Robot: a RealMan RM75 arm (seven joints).
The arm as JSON. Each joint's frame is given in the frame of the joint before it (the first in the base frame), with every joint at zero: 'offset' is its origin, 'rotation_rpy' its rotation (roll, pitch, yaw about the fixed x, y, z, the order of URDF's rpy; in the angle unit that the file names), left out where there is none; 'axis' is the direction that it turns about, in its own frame. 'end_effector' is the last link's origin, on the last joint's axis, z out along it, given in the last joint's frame.
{
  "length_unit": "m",
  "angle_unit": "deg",
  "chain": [
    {
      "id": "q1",
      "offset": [
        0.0,
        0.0,
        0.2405
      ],
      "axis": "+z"
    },
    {
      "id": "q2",
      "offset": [
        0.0,
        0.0,
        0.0
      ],
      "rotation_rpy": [
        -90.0,
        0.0,
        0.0
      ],
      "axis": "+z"
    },
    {
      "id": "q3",
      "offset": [
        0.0,
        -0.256,
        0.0
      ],
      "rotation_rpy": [
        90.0,
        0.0,
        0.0
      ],
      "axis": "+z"
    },
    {
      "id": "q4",
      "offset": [
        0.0,
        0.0,
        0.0
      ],
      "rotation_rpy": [
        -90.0,
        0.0,
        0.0
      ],
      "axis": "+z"
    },
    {
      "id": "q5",
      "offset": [
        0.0,
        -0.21,
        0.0
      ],
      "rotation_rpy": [
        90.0,
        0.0,
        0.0
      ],
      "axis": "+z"
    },
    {
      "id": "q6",
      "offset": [
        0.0,
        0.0,
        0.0
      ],
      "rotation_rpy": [
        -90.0,
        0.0,
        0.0
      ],
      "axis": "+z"
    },
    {
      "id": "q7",
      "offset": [
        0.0,
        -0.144,
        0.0
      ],
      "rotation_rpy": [
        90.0,
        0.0,
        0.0
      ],
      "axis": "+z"
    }
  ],
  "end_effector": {
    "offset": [
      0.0,
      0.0,
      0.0
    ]
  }
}
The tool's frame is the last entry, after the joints.
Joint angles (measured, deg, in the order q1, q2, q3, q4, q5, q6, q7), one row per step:
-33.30 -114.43 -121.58 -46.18 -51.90 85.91 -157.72
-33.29 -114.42 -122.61 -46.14 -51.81 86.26 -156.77
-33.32 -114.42 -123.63 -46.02 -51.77 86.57 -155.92
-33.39 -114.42 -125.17 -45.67 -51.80 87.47 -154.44
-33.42 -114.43 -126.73 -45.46 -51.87 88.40 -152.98
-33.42 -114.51 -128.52 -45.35 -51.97 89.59 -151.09
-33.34 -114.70 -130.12 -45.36 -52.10 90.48 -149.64
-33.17 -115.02 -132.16 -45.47 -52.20 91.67 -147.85
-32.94 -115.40 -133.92 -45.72 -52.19 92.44 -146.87
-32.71 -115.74 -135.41 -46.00 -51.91 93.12 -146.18
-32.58 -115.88 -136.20 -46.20 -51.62 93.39 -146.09
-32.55 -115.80 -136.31 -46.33 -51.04 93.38 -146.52
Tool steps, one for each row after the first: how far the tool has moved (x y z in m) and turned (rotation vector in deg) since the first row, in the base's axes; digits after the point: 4 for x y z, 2 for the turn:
-0.0006 0.0002 0.0022 0.38 -0.42 -0.48
-0.0010 0.0005 0.0041 0.77 -0.91 -0.84
-0.0012 -0.0002 0.0063 0.91 -1.91 -1.52
-0.0012 -0.0010 0.0089 1.15 -2.95 -2.26
-0.0007 -0.0021 0.0116 1.41 -4.20 -3.43
-0.0002 -0.0031 0.0136 1.86 -5.38 -4.24
0.0003 -0.0050 0.0158 2.43 -6.88 -5.24
0.0002 -0.0064 0.0175 3.17 -8.06 -5.53
-0.0005 -0.0081 0.0189 3.69 -8.84 -5.62
-0.0014 -0.0089 0.0200 4.01 -9.07 -5.38
-0.0030 -0.0091 0.0209 3.93 -8.55 -4.88

